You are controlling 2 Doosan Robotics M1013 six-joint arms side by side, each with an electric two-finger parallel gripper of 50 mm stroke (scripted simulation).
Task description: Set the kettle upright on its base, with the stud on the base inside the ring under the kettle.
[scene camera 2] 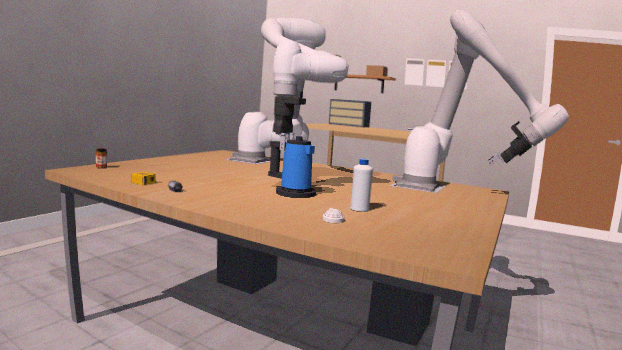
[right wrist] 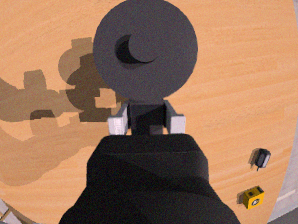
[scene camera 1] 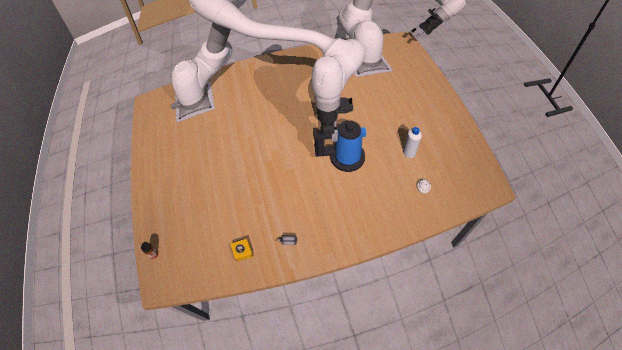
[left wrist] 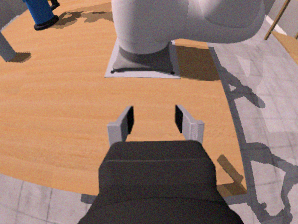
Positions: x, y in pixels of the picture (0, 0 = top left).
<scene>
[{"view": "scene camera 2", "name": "my right gripper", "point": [286, 149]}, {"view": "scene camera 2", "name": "blue kettle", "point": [296, 175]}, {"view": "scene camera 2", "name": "white bottle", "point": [362, 173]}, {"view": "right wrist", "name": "my right gripper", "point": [146, 108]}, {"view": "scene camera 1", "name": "blue kettle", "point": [347, 150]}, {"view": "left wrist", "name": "my left gripper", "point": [154, 113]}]
</scene>
